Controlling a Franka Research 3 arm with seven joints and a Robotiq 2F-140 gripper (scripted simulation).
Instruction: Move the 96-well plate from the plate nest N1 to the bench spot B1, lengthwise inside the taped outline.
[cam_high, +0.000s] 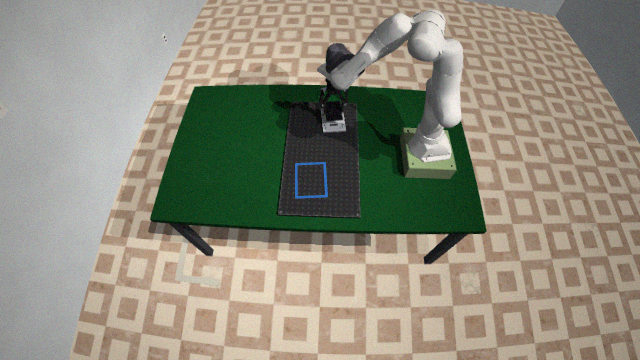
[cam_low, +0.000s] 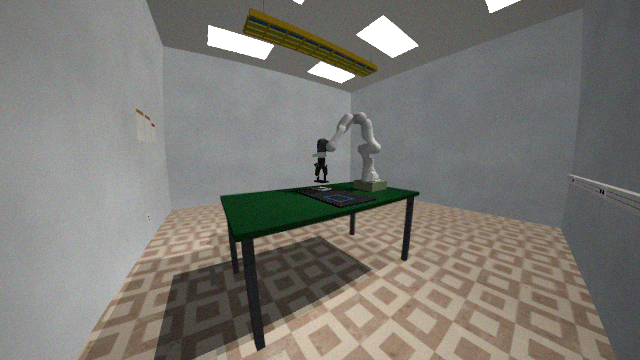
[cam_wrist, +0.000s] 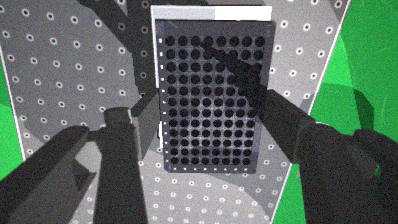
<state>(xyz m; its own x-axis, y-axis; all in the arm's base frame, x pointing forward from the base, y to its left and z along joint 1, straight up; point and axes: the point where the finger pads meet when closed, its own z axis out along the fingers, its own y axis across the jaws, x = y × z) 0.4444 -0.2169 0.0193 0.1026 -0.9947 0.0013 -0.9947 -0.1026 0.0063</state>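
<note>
My hand is 100 mm above the plate nest. From my hand the other things lie so: dark 96-well plate 20 mm below.
</note>
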